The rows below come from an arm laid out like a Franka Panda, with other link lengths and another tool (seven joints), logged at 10 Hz.
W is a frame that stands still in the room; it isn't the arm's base.
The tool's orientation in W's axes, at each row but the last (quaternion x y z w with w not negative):
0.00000, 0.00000, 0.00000, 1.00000
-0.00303, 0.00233, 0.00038, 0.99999
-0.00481, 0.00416, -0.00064, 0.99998
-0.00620, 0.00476, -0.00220, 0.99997
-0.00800, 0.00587, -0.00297, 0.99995
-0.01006, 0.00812, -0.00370, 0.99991
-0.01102, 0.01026, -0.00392, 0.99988
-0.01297, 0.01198, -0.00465, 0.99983
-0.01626, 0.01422, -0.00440, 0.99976
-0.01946, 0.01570, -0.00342, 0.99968
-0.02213, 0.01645, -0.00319, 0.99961
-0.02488, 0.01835, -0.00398, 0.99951
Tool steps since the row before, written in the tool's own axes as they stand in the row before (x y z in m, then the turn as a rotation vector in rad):
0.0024, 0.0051, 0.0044, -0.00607, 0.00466, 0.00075
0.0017, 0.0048, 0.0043, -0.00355, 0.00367, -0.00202
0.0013, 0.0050, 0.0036, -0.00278, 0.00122, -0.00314
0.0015, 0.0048, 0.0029, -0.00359, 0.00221, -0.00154
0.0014, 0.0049, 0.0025, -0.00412, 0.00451, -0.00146
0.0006, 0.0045, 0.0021, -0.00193, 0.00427, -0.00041
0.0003, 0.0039, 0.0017, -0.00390, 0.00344, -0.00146
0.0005, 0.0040, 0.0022, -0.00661, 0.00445, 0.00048
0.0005, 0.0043, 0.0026, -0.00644, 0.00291, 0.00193
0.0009, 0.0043, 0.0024, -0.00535, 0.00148, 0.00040
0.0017, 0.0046, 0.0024, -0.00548, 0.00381, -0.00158
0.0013, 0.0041, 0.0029, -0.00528, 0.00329, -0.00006
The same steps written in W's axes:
0.0024, 0.0051, 0.0044, -0.00607, 0.00466, 0.00075
0.0017, 0.0048, 0.0043, -0.00356, 0.00366, -0.00203
0.0013, 0.0050, 0.0035, -0.00280, 0.00119, -0.00313
0.0015, 0.0048, 0.0028, -0.00359, 0.00221, -0.00153
0.0015, 0.0049, 0.0024, -0.00411, 0.00451, -0.00148
0.0007, 0.0045, 0.0020, -0.00191, 0.00428, -0.00046
0.0004, 0.0039, 0.0016, -0.00390, 0.00344, -0.00146
0.0006, 0.0041, 0.0021, -0.00656, 0.00452, 0.00052
0.0006, 0.0044, 0.0024, -0.00636, 0.00303, 0.00202
0.0010, 0.0044, 0.0022, -0.00533, 0.00153, 0.00051
0.0018, 0.0047, 0.0021, -0.00551, 0.00378, -0.00157
0.0014, 0.0042, 0.0026, -0.00526, 0.00333, -0.00003

